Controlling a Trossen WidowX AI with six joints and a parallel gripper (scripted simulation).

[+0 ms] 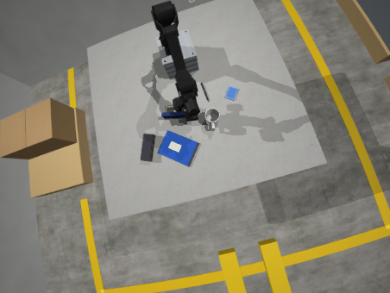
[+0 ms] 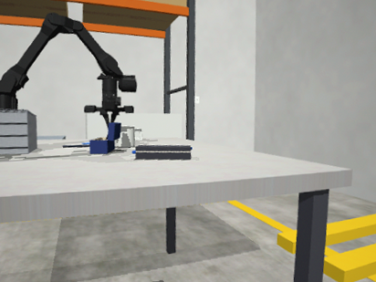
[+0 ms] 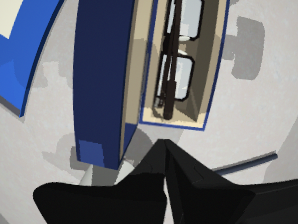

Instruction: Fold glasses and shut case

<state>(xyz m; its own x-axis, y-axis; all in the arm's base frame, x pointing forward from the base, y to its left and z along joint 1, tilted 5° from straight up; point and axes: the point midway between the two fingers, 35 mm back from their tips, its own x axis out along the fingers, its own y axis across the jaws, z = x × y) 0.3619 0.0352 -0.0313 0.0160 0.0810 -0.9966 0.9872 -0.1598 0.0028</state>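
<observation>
Now: hand 90 mm to the left of the case lid, 30 mm above it and 10 mm short of it. The rest, counted from my hand: dark flat box 320 mm to the right, 130 mm ahead, 80 mm below; small blue pad 250 mm to the left, 100 mm below, 60 mm behind.
</observation>
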